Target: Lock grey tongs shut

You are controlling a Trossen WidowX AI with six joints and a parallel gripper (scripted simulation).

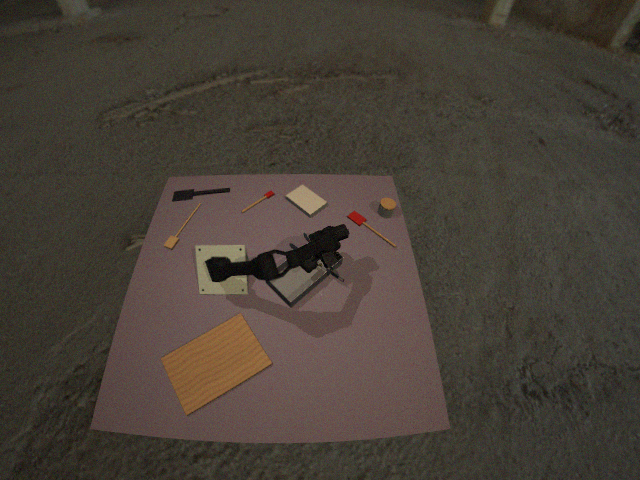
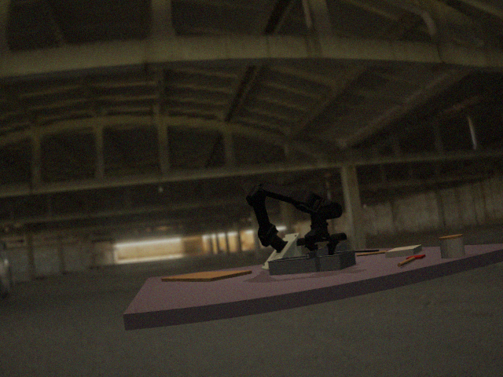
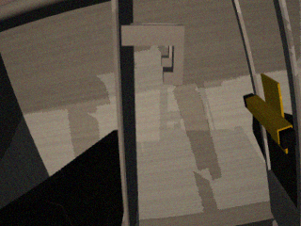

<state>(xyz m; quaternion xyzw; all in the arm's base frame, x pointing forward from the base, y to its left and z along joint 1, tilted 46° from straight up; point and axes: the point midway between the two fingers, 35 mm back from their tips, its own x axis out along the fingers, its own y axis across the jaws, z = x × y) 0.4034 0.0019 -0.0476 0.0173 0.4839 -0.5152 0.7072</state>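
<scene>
Now: gripper tip 4 cm below the yellow piece and 3 cm to the left of it. Also, from my gripper tip: grey roasting tin (6 cm behind, 3 cm to the right); white block (39 cm to the left, 4 cm behind, 2 cm below); wooden board (41 cm to the right, 41 cm behind, 2 cm below).
</scene>
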